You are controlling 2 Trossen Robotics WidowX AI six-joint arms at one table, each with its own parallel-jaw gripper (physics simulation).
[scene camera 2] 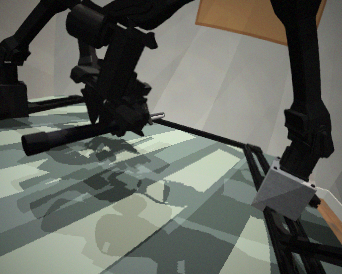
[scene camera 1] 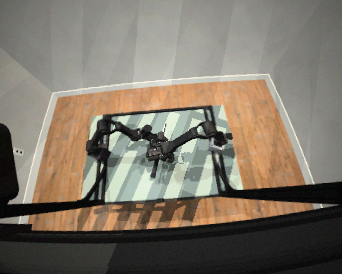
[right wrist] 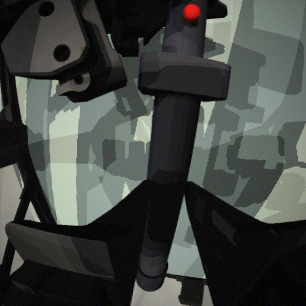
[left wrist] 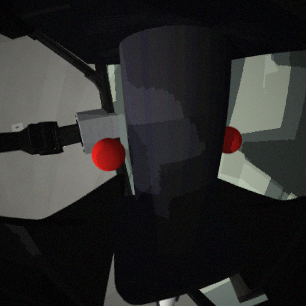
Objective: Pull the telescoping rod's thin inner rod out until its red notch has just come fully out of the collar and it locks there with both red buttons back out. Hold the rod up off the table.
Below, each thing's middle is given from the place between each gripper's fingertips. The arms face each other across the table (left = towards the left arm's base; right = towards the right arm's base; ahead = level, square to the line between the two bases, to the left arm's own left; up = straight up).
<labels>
Now: the red button [left wrist: 108, 154] 50 mm to the left of my left hand, 30 mm behind it and 20 mm above it. Round my left hand: telescoping rod [scene camera 2: 35, 143] (70 mm to the left, 70 mm behind, 20 mm above).
My right gripper is now 6 cm short of the telescoping rod, 1 cm to the left of it and 1 cm above it. From my right hand the other things lie so: red button 10 cm ahead, 3 cm to the right, 1 cm below.
</labels>
